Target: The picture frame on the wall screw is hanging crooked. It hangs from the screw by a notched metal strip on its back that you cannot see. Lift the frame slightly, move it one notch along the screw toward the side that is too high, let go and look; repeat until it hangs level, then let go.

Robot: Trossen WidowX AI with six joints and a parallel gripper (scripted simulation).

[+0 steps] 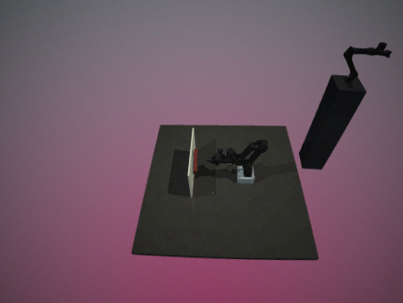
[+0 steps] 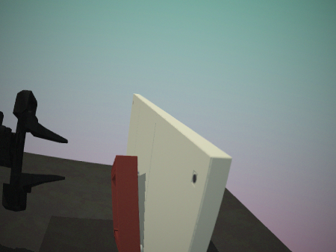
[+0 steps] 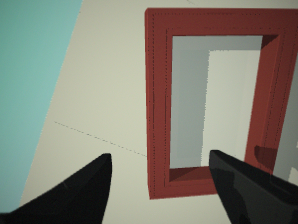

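The picture frame is 10 cm ahead of my gripper tip, 2 cm to the right of it and 6 cm below it. From my gripper tip the other things lie so: cream wall panel 11 cm ahead, 1 cm to the right, 6 cm below.
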